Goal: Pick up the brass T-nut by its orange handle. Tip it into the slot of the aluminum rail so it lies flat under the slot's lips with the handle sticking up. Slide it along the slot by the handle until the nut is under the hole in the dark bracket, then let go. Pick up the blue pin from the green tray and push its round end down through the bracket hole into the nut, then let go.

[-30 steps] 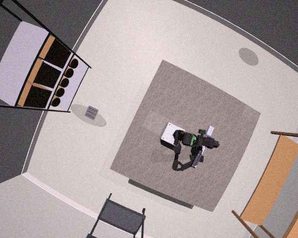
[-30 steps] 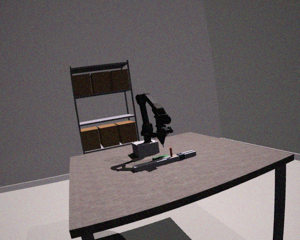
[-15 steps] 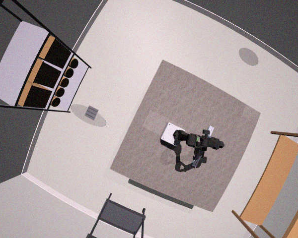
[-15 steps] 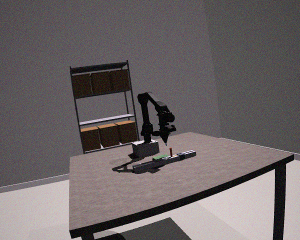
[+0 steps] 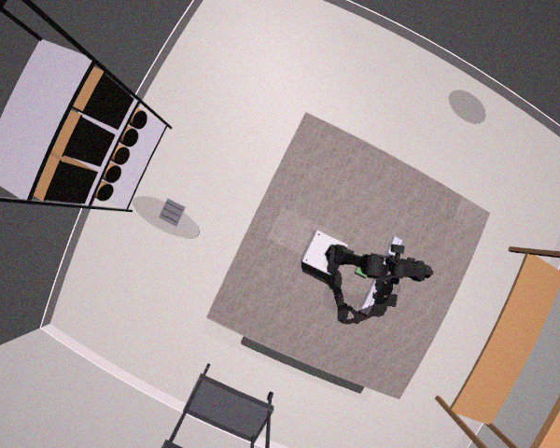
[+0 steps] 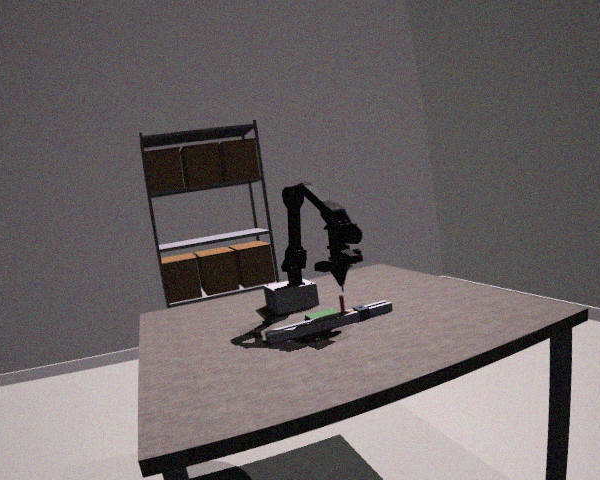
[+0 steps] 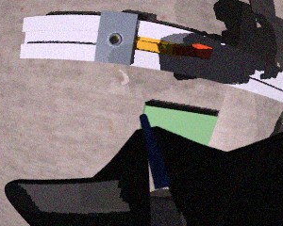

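My gripper tip is now 110 mm above the green tray, 60 mm to the left of it and 50 mm past it. From my gripper tip the other things lie so: blue pin: right at my gripper tip.
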